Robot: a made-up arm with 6 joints.
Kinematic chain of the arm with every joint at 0, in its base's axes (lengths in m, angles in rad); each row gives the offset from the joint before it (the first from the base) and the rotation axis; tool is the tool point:
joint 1: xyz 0 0 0.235 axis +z
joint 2: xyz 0 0 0 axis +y
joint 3: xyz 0 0 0.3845 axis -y
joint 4: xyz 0 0 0 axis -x
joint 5: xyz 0.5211 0 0 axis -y
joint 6: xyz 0 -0.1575 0 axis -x
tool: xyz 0 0 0
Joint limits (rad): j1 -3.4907..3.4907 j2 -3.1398..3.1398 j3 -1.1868..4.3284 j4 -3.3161..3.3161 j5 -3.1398..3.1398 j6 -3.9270..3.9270
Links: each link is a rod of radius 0.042 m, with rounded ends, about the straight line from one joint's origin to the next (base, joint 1, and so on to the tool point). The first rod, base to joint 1, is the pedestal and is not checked.
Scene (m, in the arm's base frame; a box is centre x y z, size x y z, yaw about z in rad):
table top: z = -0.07
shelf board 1: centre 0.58 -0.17 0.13 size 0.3 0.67 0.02 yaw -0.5
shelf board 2: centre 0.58 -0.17 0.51 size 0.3 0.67 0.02 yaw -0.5
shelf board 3: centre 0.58 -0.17 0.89 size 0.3 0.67 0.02 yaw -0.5
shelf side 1: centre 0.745 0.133 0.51 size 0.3 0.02 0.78 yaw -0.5
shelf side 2: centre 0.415 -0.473 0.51 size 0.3 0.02 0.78 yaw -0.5
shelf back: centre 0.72 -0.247 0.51 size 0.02 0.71 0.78 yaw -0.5
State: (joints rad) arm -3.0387 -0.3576 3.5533 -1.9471 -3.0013 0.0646
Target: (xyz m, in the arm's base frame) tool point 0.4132 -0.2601 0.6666
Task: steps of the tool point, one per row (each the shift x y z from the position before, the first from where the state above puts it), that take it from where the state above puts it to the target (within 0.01 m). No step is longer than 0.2 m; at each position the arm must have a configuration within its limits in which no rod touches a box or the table.
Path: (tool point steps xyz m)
1: -0.0987 0.0707 0.0105
2: -0.1070 0.0416 -0.0105
3: -0.0724 0.0727 0.1353
4: -0.1039 0.0093 0.1172
5: -0.0911 -0.0607 0.0856
6: -0.0379 -0.1095 0.0440
7: 0.0355 -0.1167 -0.0030
8: 0.1012 -0.0777 -0.0504
9: 0.0795 -0.0558 0.0105
10: 0.0944 -0.0392 -0.0105

